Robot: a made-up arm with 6 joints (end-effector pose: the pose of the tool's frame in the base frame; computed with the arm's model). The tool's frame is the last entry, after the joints. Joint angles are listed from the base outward.
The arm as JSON. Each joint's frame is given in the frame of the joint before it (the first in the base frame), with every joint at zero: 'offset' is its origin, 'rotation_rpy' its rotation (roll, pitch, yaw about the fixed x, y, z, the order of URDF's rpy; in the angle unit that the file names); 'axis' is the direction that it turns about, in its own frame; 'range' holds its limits. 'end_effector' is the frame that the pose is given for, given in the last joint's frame.
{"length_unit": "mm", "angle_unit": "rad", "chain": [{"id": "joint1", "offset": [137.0, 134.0, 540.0], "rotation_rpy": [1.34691, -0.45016, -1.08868], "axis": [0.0, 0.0, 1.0], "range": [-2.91, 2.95]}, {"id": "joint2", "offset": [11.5, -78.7, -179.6], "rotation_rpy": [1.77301, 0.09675, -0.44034], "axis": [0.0, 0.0, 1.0], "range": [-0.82, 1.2]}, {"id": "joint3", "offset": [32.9, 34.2, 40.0], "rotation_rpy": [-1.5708, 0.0, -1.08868], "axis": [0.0, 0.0, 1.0], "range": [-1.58, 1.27]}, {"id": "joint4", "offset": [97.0, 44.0, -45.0], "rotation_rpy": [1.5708, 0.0, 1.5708], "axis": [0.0, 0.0, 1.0], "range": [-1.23, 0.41]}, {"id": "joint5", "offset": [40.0, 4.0, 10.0], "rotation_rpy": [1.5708, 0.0, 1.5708], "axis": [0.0, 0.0, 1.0], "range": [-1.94, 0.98]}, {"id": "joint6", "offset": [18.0, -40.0, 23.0], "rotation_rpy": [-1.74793, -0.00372, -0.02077], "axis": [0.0, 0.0, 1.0], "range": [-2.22, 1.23]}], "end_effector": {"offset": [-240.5, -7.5, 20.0], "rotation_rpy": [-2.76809, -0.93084, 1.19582]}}
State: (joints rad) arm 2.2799 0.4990 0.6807 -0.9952 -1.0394 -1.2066
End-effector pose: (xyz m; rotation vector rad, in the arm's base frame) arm 0.3552 0.3052 0.7270 -0.0928 1.6993 -2.4510
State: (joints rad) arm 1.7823 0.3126 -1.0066 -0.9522 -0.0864 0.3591
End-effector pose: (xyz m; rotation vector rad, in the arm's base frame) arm 0.5466 0.0708 0.3879 1.0239 -1.4331 -0.1820
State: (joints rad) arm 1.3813 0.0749 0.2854 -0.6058 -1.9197 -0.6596
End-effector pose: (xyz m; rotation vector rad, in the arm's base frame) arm 0.5302 0.2566 0.6795 -1.4143 2.1449 -1.5028
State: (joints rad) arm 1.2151 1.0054 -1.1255 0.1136 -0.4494 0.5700
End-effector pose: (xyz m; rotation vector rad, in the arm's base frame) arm 0.6149 0.0768 0.7064 -1.7088 1.6364 0.3326
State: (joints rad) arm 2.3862 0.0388 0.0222 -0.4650 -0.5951 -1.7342
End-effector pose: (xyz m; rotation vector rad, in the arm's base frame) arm 0.3713 0.1728 0.7437 -0.8130 -1.5321 1.4041
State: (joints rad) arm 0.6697 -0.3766 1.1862 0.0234 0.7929 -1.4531
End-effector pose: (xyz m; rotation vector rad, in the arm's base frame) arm 0.4588 0.1439 0.4628 0.9153 -0.1359 1.6364
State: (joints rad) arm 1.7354 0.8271 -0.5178 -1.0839 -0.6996 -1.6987
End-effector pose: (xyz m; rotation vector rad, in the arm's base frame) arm 0.2718 0.0071 0.6474 -1.0159 -2.0326 0.0289
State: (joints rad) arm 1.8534 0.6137 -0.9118 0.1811 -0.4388 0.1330
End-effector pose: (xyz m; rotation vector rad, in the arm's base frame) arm 0.6138 0.2762 0.6141 2.2314 -1.8338 0.1651
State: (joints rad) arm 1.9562 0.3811 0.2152 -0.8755 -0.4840 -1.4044
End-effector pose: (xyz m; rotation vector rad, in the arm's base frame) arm 0.3942 0.1113 0.7268 -0.5038 -1.8373 1.3208
